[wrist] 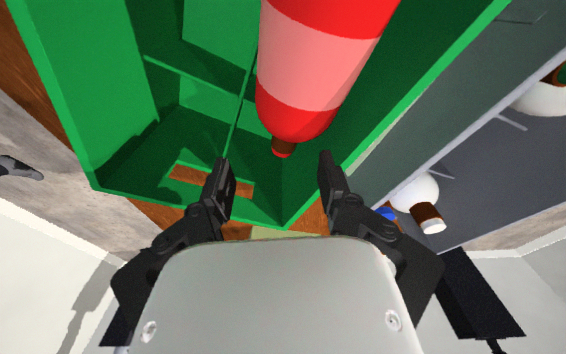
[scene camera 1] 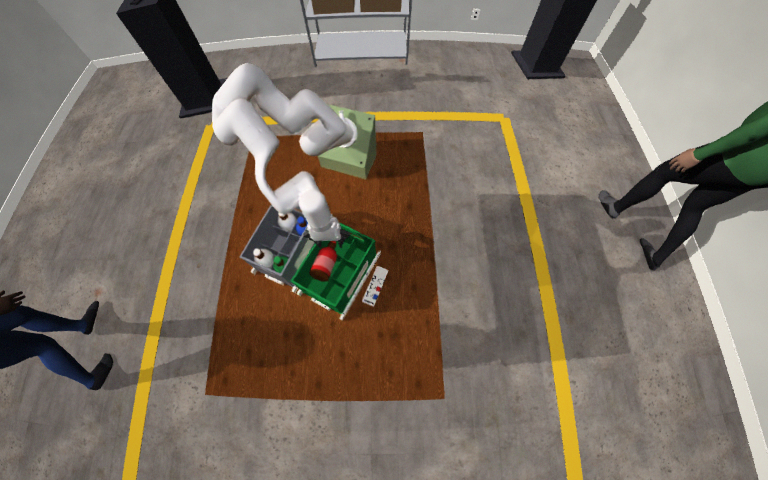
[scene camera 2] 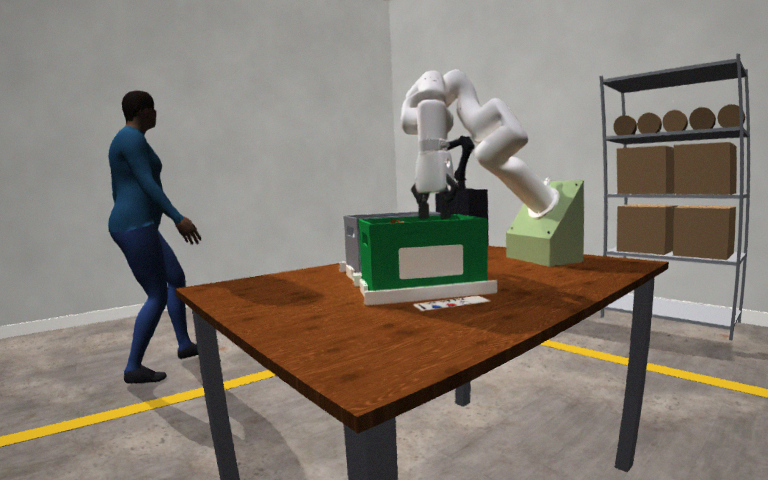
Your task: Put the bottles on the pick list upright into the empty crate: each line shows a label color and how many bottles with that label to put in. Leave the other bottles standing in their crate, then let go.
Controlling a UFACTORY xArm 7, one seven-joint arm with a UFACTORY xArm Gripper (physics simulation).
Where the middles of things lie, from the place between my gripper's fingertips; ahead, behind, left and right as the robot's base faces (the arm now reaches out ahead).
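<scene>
The red bottle (wrist: 306, 64) is 5 cm below my hand, 3 cm to the right of it and 4 cm ahead of it. And there's a white strip (scene camera 2: 376, 297) that's 16 cm below my hand, 8 cm to the left of it and 13 cm ahead of it.
</scene>
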